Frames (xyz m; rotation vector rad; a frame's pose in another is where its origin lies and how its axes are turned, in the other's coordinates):
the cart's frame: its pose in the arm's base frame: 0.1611 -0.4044 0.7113 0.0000 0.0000 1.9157
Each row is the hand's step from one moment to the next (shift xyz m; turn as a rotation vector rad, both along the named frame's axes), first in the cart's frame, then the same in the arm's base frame.
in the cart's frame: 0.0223 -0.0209 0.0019 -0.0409 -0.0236 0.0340
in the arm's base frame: 0.0121 0.0281 0.0019 0.0360 -0.0305 0.0340
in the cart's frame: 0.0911 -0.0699 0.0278 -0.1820 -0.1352 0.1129
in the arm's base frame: 0.0350 0.1094 0.0278 0.1888 -0.1256 0.1129
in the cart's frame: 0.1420 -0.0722 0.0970 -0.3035 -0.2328 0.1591
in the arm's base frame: 0.0199 0.1580 0.0970 0.3217 -0.2069 0.1591
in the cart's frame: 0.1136 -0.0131 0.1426 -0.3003 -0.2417 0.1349
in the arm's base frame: -0.0261 0.1113 0.1426 0.3290 -0.2009 0.1349
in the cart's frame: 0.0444 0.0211 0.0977 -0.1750 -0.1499 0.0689
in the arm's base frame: -0.0349 0.0347 0.0977 0.2002 -0.1140 0.0689
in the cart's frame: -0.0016 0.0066 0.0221 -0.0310 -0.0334 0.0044
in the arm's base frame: -0.0057 -0.0037 0.0221 0.0419 -0.0179 0.0044
